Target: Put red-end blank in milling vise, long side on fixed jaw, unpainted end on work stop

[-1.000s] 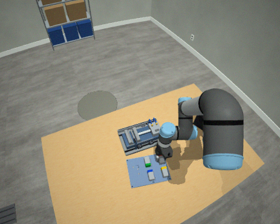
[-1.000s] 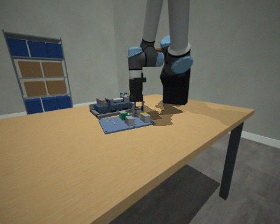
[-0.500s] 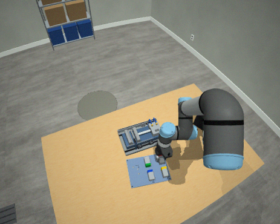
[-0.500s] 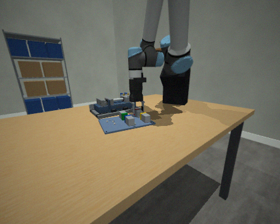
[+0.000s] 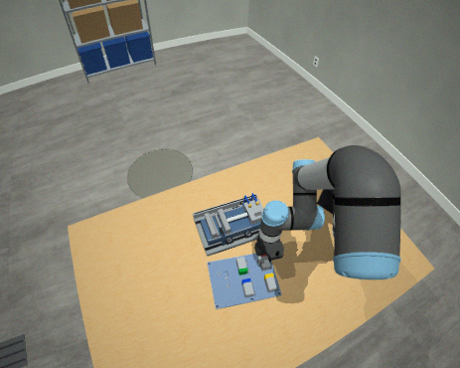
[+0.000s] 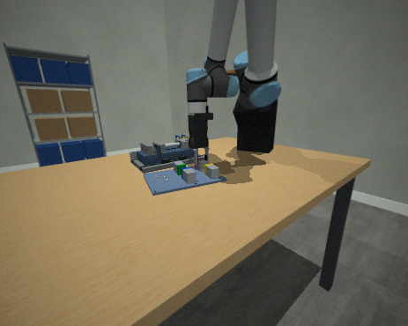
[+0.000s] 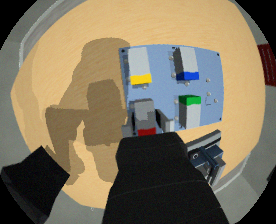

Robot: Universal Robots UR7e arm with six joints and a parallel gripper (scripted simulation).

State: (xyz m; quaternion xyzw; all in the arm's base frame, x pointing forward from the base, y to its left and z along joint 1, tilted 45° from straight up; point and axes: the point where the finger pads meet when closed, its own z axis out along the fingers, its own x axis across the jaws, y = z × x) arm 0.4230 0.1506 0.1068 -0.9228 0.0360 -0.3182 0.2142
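My hand is 20 mm above the red-ended blank. Round my hand: green-ended blank 90 mm ahead, 20 mm below, 10 mm to the left; then yellow-ended blank 90 mm to the left, 20 mm below, 10 mm behind; then plate 90 mm ahead, 50 mm to the left, 40 mm below.
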